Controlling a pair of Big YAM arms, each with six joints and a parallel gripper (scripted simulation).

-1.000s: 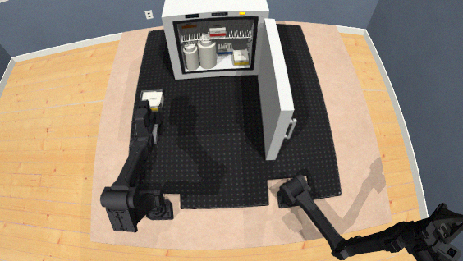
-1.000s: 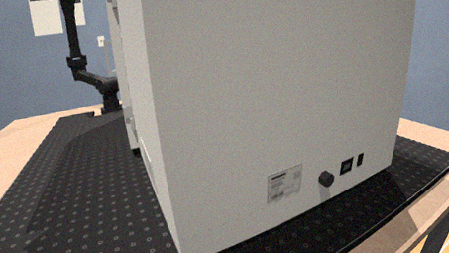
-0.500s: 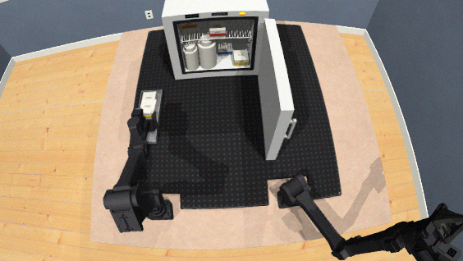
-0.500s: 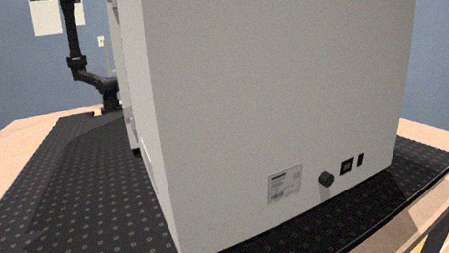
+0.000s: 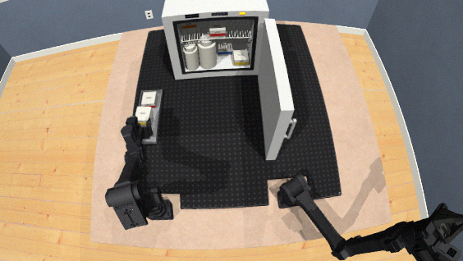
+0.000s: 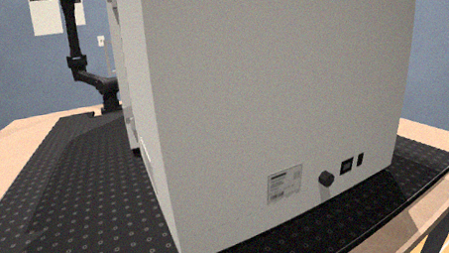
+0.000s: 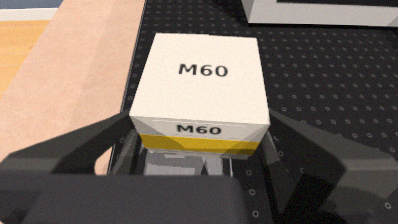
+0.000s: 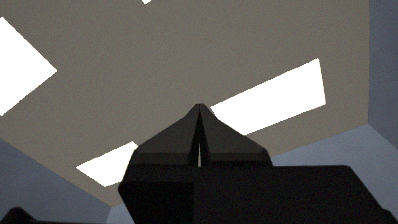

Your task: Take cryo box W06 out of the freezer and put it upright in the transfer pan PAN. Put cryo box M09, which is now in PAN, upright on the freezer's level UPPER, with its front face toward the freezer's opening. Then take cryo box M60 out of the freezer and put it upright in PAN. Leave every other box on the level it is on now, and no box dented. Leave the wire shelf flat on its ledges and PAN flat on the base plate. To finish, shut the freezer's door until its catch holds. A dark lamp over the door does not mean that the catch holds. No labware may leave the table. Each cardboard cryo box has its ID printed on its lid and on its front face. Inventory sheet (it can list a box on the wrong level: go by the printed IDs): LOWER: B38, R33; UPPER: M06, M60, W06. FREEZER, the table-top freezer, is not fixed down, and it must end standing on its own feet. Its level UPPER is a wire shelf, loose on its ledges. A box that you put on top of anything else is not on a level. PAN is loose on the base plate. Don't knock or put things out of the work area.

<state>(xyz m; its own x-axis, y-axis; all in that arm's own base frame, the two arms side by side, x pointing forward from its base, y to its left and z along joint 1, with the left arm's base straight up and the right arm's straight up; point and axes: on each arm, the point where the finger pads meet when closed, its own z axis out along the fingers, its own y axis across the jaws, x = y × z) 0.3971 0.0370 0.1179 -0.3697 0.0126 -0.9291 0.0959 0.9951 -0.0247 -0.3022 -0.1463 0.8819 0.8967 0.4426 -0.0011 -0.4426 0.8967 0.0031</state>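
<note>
Right now my left hand is 100 mm short of the transfer pan, 10 mm to the right of it and 150 mm above it. From my left hand the other things lie so: freezer door 40 mm ahead, 610 mm to the right, 120 mm above; then whitish cryo box 360 mm ahead, 390 mm to the right, 180 mm above.
</note>
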